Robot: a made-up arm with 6 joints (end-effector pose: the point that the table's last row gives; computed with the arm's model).
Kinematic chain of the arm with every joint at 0, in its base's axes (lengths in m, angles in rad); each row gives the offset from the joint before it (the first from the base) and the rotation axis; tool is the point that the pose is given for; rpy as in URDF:
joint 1: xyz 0 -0.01 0.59 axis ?
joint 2: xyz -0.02 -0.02 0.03 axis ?
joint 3: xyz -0.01 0 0.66 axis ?
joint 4: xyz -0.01 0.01 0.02 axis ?
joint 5: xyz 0.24 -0.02 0 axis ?
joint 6: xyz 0.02 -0.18 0 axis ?
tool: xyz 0 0.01 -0.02 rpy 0.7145 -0.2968 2.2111
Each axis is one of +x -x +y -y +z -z.
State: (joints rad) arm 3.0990 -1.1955 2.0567 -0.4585 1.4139 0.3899
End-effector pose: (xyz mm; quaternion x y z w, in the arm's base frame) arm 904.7 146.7 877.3 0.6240 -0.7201 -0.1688 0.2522
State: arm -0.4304 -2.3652 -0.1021 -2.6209 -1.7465 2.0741
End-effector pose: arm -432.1 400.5 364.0 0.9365 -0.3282 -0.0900 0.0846
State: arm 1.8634 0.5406 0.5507 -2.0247 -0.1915 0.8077
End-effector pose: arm -259.7 494.8 1037.7 -0.4539 -0.1896 -0.5645 0.6629
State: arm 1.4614 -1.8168 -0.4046 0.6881 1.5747 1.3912
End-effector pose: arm 78.2 -814.3 717.3 -0.3349 -0.5884 0.3052 0.6697
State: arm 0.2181 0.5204 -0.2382 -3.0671 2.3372 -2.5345
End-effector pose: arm 398.2 269.1 1064.5 -0.6882 -0.5401 0.2118 0.4356
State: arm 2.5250 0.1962 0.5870 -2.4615 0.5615 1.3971
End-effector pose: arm -400.9 78.2 1258.2 -0.4235 -0.2965 -0.5390 0.6650
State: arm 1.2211 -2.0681 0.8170 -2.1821 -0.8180 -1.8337
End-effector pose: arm -370.1 -736.3 484.3 0.0310 -0.5210 0.0059 0.8530
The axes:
joint 1: +z
joint 2: +y
joint 3: -y
joint 4: -x
joint 5: -y
joint 6: -x

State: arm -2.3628 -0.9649 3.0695 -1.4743 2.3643 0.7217
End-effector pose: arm 566.8 632.5 921.9 0.6314 0.1178 -0.6801 0.3533
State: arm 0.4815 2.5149 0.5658 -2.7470 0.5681 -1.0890
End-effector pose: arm 134.5 229.5 -116.9 0.1692 -0.6509 0.0235 0.7397
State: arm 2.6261 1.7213 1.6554 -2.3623 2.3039 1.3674
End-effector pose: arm -803.0 298.1 366.3 0.3472 0.5403 0.7220 0.2574
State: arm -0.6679 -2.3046 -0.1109 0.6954 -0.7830 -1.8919
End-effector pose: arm -693.7 342.0 298.7 -0.4351 -0.4018 0.7859 0.1775
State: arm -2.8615 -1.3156 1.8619 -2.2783 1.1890 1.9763
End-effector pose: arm 903.5 124.2 929.0 -0.6621 0.3926 0.0273 0.6377
